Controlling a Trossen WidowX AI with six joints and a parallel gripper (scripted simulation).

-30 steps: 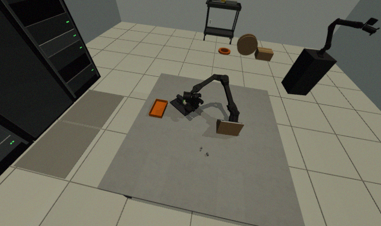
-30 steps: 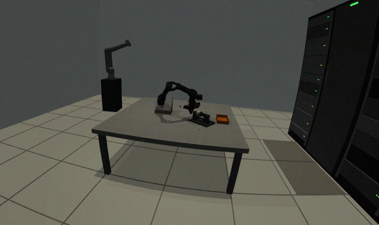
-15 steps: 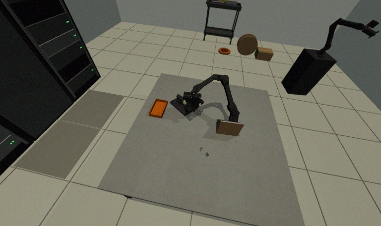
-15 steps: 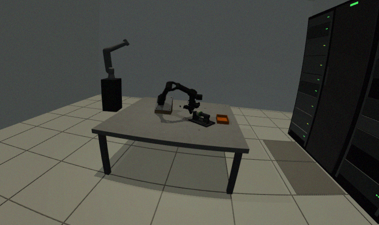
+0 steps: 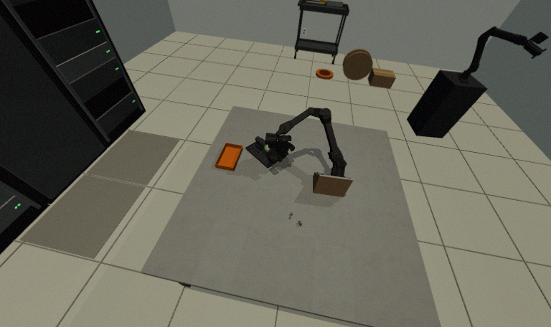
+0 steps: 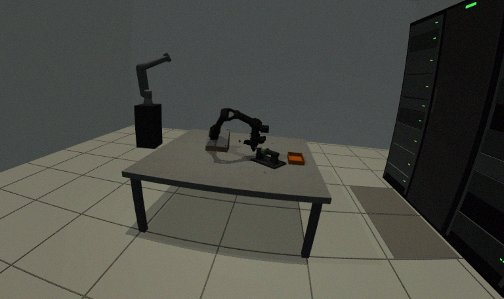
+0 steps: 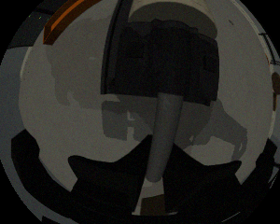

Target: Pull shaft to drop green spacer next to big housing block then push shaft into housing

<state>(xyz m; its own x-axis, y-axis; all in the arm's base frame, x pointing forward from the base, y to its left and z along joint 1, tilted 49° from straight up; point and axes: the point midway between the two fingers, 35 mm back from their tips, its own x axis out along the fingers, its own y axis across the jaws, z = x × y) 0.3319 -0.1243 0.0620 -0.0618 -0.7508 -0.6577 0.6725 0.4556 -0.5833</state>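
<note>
Right now the grey shaft is 6 cm ahead of my gripper tip, 5 cm to the right of it and 3 cm above it. From my gripper tip the other things lie so: pale spacer: 7 cm ahead, 6 cm to the right, 3 cm above; then orange tray: 34 cm ahead, 4 cm below, 3 cm to the right.
</note>
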